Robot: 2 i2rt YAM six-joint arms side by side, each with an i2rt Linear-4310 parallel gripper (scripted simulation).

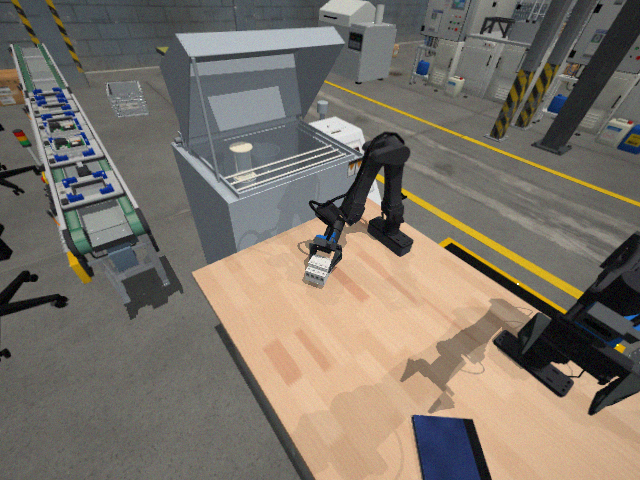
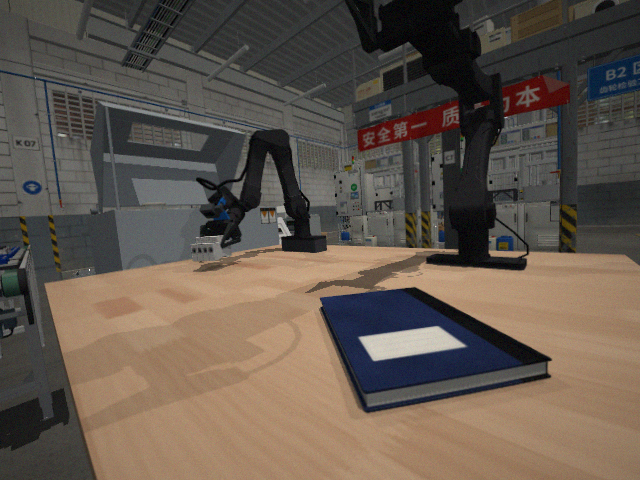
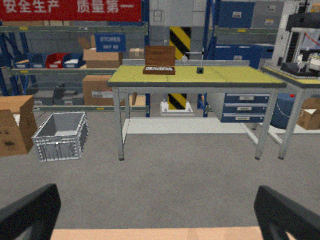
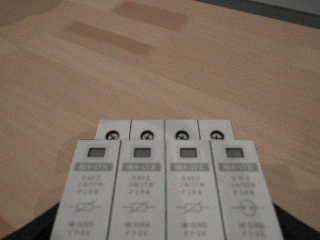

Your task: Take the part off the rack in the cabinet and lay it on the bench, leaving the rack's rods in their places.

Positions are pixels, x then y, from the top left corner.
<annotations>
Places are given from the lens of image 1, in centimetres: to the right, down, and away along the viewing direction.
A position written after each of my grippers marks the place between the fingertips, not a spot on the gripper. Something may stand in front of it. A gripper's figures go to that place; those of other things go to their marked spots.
my left gripper (image 1: 553, 382): 34, 21, 44
grey cabinet (image 1: 225, 227): -39, -5, 123
</annotations>
